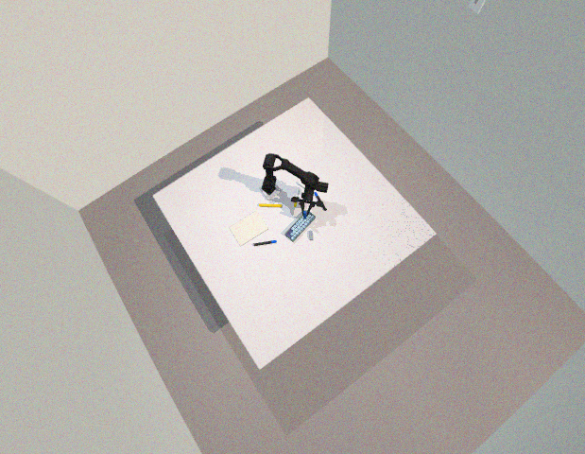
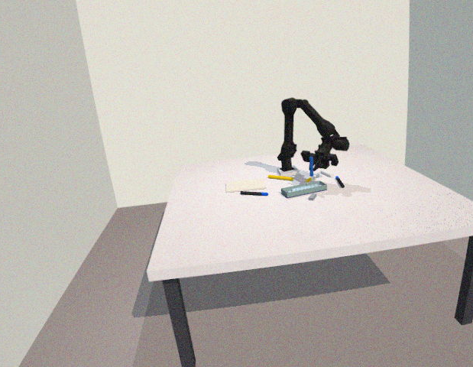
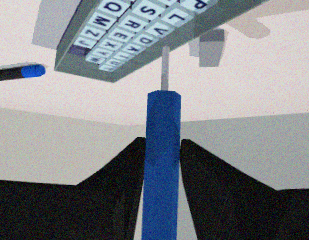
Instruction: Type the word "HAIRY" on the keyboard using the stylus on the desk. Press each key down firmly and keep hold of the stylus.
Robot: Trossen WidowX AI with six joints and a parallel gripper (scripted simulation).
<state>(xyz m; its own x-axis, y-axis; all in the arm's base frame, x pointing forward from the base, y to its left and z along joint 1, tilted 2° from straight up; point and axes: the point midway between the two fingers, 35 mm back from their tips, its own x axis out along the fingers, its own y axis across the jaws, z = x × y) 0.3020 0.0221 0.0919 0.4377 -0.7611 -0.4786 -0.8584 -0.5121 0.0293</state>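
Now: gripper tip 10 cm above the small grey block, 9 cm short of it and 4 cm to the left of it. Also, from my gripper tip: stylus tip: 5 cm below; yellow marker: 24 cm behind, 9 cm below, 7 cm to the right; blue stylus: 1 cm below.
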